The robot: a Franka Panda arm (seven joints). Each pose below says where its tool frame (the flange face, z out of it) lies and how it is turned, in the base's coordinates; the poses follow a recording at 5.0 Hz.
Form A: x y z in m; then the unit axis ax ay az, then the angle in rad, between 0 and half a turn.
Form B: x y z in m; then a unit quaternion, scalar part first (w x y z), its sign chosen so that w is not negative. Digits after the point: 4 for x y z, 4 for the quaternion.
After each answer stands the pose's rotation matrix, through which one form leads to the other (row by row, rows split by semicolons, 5 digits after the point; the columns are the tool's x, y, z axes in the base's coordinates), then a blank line. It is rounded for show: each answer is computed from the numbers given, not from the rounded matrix.
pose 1, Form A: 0.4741 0.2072 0.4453 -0.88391 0.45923 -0.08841 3.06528
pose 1, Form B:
0.4741 0.2072 0.4453 0.0381 -0.8833 0.4589 -0.0883
0.56322 -0.80391 0.19108; -0.81739 -0.57592 -0.01369; 0.12105 -0.14847 -0.98148

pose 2, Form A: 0.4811 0.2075 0.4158 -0.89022 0.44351 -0.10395 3.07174
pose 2, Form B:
0.4811 0.2075 0.4158 0.0349 -0.8897 0.4432 -0.1039
0.58549 -0.78143 0.21581; -0.79594 -0.60464 -0.02996; 0.15390 -0.15423 -0.97598

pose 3, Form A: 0.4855 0.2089 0.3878 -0.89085 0.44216 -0.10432 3.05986
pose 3, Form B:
0.4855 0.2089 0.3878 0.0409 -0.8901 0.4418 -0.1042
0.58791 -0.77796 0.22166; -0.79500 -0.60630 -0.01937; 0.14946 -0.16483 -0.97493

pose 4, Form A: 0.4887 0.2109 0.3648 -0.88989 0.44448 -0.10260 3.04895
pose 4, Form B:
0.4887 0.2109 0.3648 0.0463 -0.8889 0.4440 -0.1025
0.58471 -0.77989 0.22333; -0.79888 -0.60143 -0.00869; 0.14110 -0.17334 -0.97470

